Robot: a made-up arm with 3 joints. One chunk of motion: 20 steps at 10 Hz.
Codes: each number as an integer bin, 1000 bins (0 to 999) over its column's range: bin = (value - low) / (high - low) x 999, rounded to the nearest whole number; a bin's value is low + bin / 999 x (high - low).
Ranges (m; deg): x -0.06..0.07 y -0.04..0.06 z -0.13..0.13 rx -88..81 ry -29..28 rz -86..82
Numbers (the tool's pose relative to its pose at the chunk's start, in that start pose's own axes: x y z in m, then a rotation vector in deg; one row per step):
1: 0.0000 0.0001 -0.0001 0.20 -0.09 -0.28
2: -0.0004 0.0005 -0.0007 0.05 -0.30 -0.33
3: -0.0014 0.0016 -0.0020 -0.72 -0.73 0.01
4: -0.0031 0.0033 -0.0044 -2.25 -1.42 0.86
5: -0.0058 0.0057 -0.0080 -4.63 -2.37 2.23
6: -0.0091 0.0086 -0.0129 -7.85 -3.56 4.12
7: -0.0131 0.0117 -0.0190 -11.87 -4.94 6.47
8: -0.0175 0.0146 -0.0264 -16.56 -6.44 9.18
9: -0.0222 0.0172 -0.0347 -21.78 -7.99 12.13
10: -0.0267 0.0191 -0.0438 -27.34 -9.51 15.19
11: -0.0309 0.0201 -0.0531 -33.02 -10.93 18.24
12: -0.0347 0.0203 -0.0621 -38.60 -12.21 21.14
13: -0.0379 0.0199 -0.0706 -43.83 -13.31 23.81
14: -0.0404 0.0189 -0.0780 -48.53 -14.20 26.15
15: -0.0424 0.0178 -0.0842 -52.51 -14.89 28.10
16: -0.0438 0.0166 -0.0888 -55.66 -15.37 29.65
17: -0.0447 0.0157 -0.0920 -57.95 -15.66 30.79
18: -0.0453 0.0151 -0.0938 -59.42 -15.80 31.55
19: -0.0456 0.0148 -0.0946 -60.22 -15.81 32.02
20: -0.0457 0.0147 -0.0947 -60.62 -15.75 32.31
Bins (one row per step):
1: 461 401 499 521 507 510
2: 458 405 497 520 503 509
3: 450 416 492 516 495 511
4: 437 433 483 507 483 517
5: 417 457 469 493 467 525
6: 391 486 450 474 446 536
7: 360 516 426 450 422 550
8: 327 545 398 422 395 566
9: 290 571 366 391 368 584
10: 256 590 331 359 342 602
11: 224 600 295 325 317 620
12: 194 602 261 292 294 637
13: 170 598 228 261 275 653
14: 151 588 200 233 259 667
15: 135 577 176 210 247 678
16: 124 565 158 191 239 688
17: 118 556 146 178 234 694
18: 113 550 139 169 231 699
19: 111 547 136 164 231 702
20: 110 546 136 162 232 704

